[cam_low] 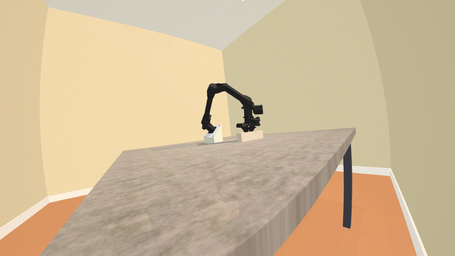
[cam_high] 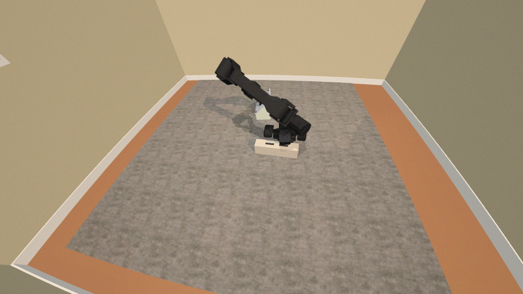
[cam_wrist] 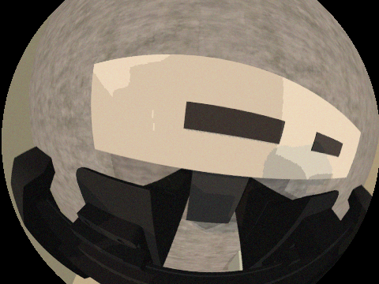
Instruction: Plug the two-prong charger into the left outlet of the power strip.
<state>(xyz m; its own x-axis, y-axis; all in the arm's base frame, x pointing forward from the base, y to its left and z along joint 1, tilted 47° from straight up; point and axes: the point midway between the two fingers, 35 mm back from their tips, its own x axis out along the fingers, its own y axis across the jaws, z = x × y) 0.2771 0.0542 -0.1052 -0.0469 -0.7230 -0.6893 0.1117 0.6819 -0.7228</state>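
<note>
Right now my gripper tip is 20 mm short of the two-prong charger and 10 mm below it.
</note>
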